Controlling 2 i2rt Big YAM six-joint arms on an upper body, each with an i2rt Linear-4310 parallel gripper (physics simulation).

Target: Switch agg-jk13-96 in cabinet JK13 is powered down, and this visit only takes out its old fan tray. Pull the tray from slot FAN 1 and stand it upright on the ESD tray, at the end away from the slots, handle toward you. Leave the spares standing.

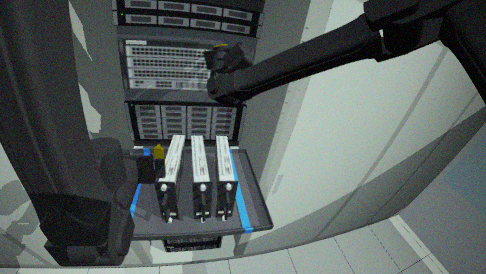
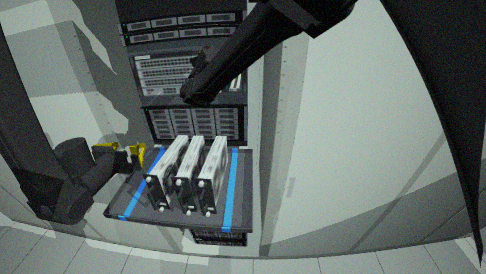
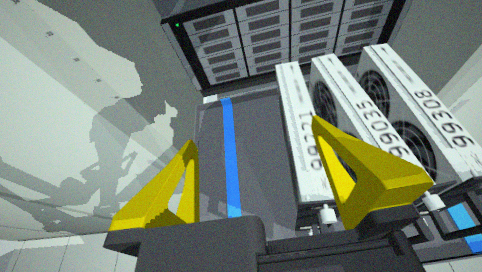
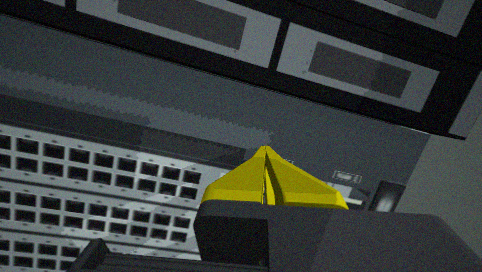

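Note:
Three spare fan trays stand upright on the ESD tray (image 1: 254, 187) (image 2: 243, 190) (image 3: 260, 150): the left spare (image 1: 173, 159) (image 2: 167, 160) (image 3: 294, 82), the middle spare (image 1: 199, 159) (image 2: 191, 159) (image 3: 344, 89) and the right spare (image 1: 225, 159) (image 2: 215, 160) (image 3: 400, 75). The switch (image 1: 165, 64) (image 2: 161, 75) (image 4: 102, 170) is in the rack above. My right gripper (image 4: 264, 153) is shut, its fingertips together, in front of the switch's right part; the FAN 1 slot and its old tray are hidden behind it. My left gripper (image 3: 251, 133) (image 2: 122, 148) is open and empty, beside the left spare.
A drive shelf (image 1: 174, 122) (image 2: 192, 124) (image 3: 270, 45) sits between switch and ESD tray. Drive units (image 1: 190, 15) (image 2: 180, 27) (image 4: 360, 70) sit above the switch. Blue tape strips (image 1: 241, 200) (image 2: 229, 192) (image 3: 230, 150) cross the ESD tray. The cabinet side wall stands at the right.

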